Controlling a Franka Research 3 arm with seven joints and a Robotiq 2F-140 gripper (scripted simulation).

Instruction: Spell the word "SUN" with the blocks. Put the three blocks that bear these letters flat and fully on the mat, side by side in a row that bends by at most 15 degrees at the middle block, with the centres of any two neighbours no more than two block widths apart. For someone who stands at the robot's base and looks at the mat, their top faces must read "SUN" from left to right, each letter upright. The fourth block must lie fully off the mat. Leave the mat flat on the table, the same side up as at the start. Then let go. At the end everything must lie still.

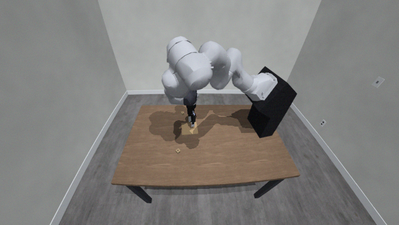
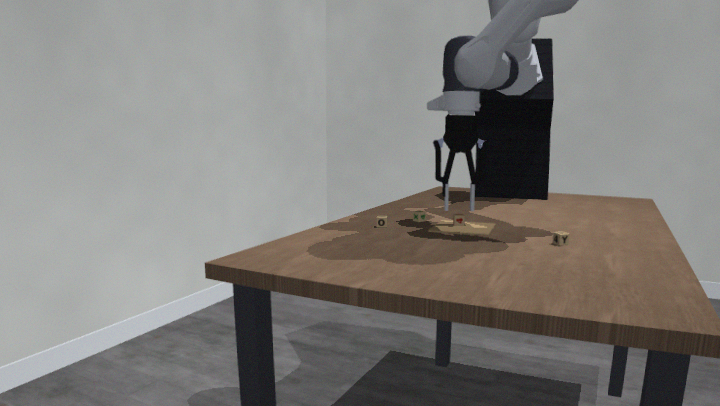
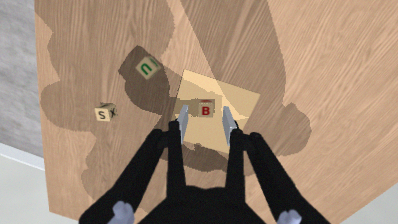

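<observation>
The tan mat lies 20 mm ahead of my hand, 20 mm to the left of it and 70 mm below it. From my hand the other things lie so: S block 60 mm ahead, 180 mm to the right, 60 mm below; U block 40 mm behind, 110 mm to the right, 60 mm below.
</observation>
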